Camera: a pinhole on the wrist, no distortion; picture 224 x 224 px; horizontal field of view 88.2 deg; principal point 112.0 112.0 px. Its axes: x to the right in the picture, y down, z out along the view. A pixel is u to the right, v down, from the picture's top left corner.
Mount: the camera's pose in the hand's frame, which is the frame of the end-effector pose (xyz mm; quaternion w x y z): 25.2 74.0 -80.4 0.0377 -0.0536 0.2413 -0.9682
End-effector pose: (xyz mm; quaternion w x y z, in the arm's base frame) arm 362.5 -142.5 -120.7 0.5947 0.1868 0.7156 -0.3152
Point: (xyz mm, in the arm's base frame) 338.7 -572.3 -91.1
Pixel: 129 158
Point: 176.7 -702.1 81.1
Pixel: 156 201
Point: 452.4 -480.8 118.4
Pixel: 193 140
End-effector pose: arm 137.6 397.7 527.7 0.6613 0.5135 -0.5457 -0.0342
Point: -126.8 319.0 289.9
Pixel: 207 94
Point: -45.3 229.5 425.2
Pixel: 148 97
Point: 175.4 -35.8 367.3
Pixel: 96 158
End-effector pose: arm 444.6 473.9 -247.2 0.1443 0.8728 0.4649 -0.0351
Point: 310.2 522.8 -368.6
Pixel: 146 168
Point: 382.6 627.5 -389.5
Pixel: 90 170
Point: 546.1 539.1 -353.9
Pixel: 59 91
